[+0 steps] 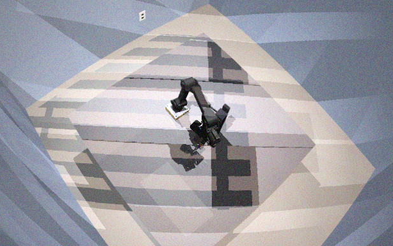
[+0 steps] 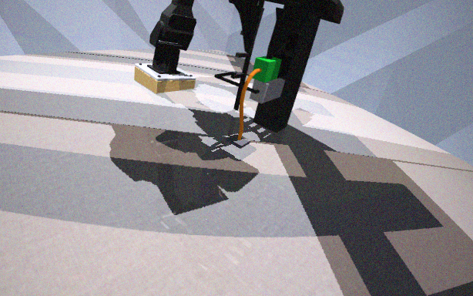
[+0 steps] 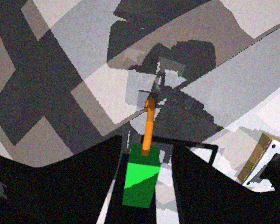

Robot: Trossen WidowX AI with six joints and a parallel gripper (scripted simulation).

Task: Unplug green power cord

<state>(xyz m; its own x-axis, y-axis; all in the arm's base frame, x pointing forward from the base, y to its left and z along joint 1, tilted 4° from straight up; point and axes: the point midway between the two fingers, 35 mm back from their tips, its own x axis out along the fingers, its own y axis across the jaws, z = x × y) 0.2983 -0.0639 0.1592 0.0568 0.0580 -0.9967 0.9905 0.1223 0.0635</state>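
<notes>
Right now my gripper tip is 10 mm past the green plug, 60 mm to the right of it and 10 mm above it. From my gripper tip the other things lie so: grey plate (10 mm to the left, 150 mm below); then black ladder-like rack (100 mm behind, 120 mm to the left).
</notes>
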